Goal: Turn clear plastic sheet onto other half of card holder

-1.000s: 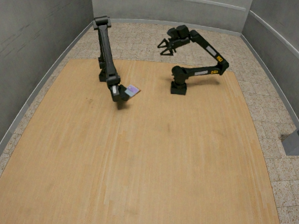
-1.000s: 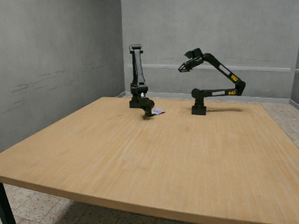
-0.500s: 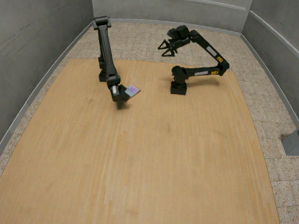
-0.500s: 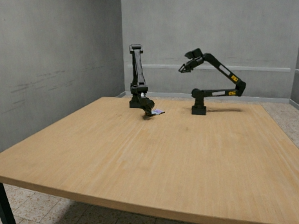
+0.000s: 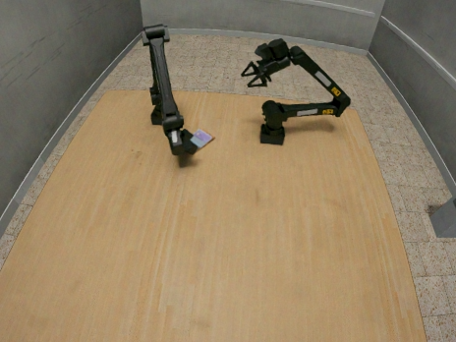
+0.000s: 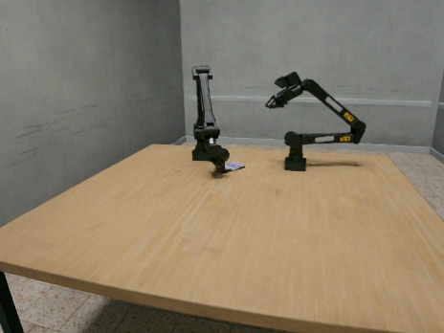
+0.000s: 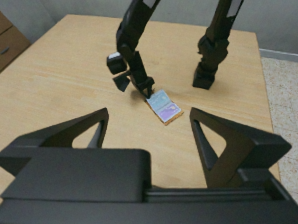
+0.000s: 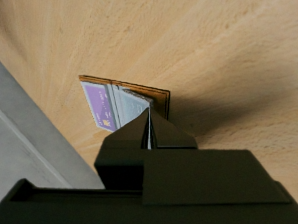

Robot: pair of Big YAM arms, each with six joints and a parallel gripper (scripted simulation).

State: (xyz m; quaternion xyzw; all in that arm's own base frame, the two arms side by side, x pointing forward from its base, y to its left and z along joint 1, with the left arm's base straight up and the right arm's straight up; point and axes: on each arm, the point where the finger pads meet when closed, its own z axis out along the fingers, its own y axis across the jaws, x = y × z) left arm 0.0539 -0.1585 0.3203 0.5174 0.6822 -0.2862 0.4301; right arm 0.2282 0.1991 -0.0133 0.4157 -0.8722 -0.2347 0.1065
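Now: the brown strap 4 cm to the right of my right hand and 1 cm below it.
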